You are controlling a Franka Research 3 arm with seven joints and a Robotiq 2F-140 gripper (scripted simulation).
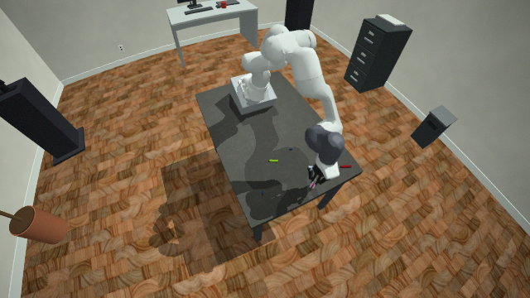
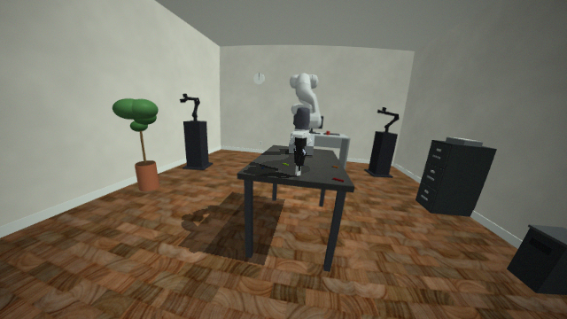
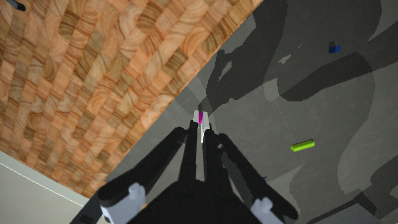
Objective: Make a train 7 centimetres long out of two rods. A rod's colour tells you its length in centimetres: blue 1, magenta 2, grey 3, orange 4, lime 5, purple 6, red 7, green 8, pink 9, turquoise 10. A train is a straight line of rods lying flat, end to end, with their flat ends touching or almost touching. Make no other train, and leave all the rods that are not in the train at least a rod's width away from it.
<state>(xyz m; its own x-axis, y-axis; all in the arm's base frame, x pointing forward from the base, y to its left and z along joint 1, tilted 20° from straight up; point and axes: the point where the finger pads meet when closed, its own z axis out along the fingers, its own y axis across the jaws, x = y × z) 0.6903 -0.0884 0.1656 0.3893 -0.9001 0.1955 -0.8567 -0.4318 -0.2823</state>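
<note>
My gripper is now 30 mm above the magenta rod. Also, from my hand: orange rod (340 mm to the left, 260 mm behind, 40 mm below); lime rod (260 mm behind, 80 mm to the right, 40 mm below); red rod (270 mm to the left, 40 mm below, 30 mm ahead).
</note>
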